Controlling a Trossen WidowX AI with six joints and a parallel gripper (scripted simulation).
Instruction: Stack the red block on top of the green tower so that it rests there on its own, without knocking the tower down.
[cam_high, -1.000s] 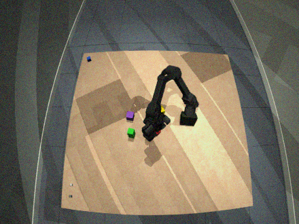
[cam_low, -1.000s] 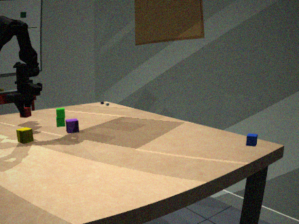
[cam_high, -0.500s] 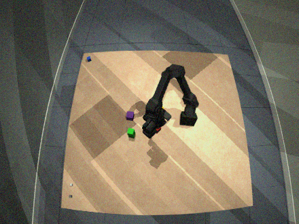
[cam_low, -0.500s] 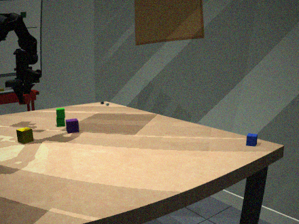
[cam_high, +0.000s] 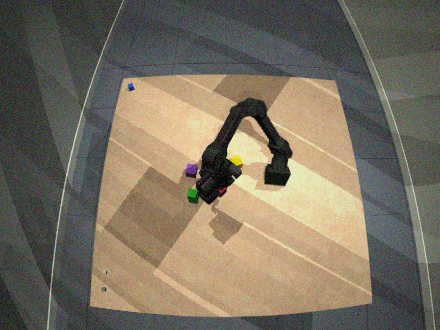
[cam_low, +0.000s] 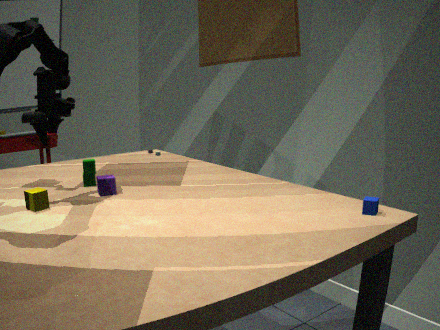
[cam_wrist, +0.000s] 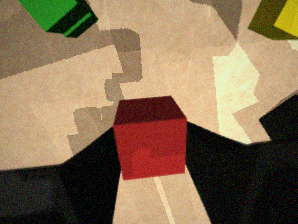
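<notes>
My gripper tip is now 120 mm short of the purple block, 150 mm to the left of it and 110 mm above it. Also, from my gripper tip: blue block: 470 mm ahead, 710 mm to the right, 120 mm below; yellow block: 80 mm behind, 180 mm to the right, 110 mm below; red block: 10 mm above.
</notes>
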